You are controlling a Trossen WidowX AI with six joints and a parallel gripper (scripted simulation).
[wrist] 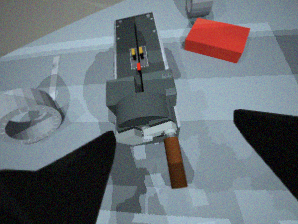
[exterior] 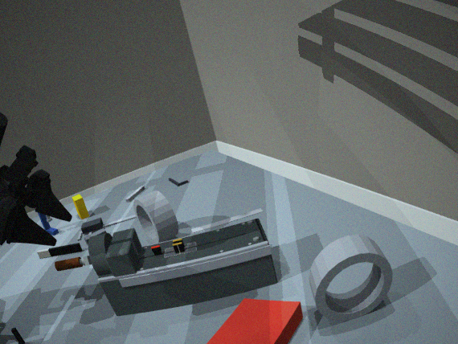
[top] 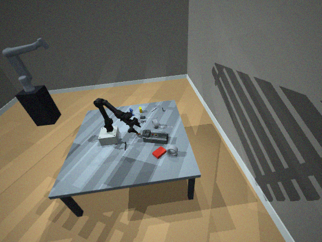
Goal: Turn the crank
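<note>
Right now my gripper tip is 20 mm past the brown handle, 10 mm to the right of it and 60 mm above it. The rest, counted from my gripper tip: yellow block: 20 mm behind, 580 mm to the left, 130 mm below; then blue clamp: 130 mm behind, 530 mm to the left, 110 mm below; then red pointer: 130 mm ahead, 10 mm to the right, 80 mm below.
</note>
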